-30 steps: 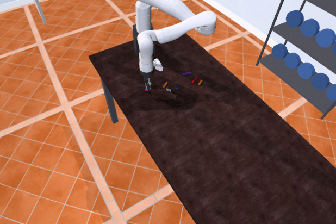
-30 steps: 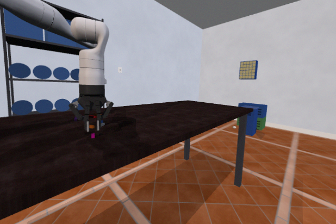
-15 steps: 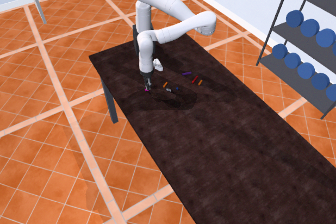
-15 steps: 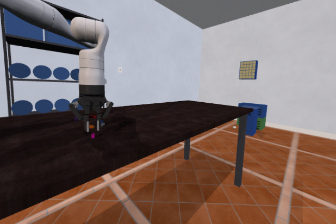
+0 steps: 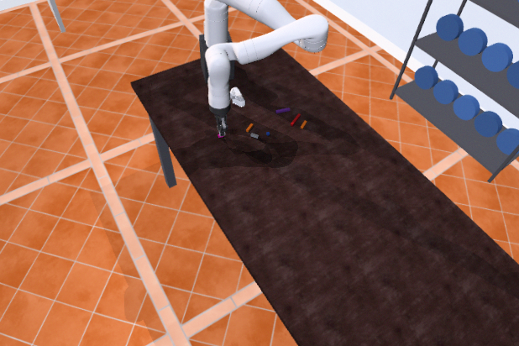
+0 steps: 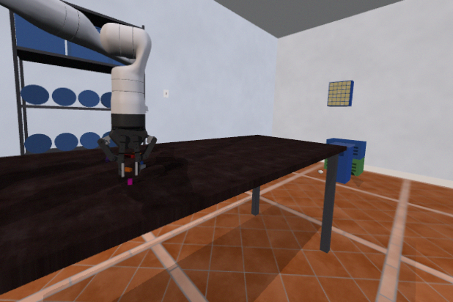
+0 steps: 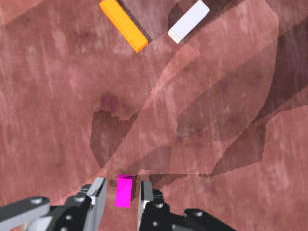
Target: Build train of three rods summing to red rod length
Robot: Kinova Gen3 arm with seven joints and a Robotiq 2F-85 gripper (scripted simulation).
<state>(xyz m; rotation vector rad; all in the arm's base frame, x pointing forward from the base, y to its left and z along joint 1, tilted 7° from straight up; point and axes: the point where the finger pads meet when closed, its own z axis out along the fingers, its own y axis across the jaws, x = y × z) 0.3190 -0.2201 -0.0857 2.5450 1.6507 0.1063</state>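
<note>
Right now my hand is 3 cm above the magenta rod. Also, from my hand: purple rod: 28 cm to the left, 5 cm ahead, 3 cm below; then grey rod: 10 cm to the left, 8 cm ahead, 3 cm below; then blue rod: 14 cm to the left, 11 cm ahead, 3 cm below.
</note>
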